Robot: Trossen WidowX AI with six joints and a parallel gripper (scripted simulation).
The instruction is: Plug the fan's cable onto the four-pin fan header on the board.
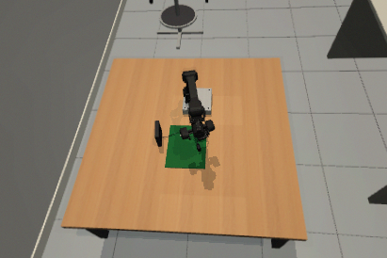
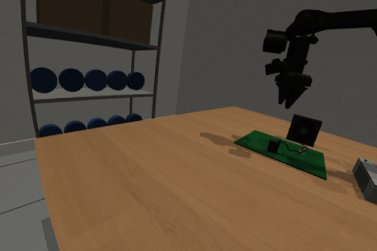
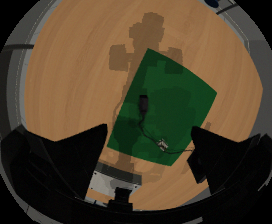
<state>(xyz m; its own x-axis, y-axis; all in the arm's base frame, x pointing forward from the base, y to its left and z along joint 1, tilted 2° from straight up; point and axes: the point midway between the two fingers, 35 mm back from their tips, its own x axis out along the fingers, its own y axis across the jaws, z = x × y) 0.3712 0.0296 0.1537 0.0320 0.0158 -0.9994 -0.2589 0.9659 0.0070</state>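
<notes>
Now: the dark plug 10 mm behind my gripper tip and 140 mm below it. Round my gripper tip: green board 40 mm behind, 70 mm to the right, 180 mm below; black fan 120 mm behind, 240 mm to the right, 110 mm below.
</notes>
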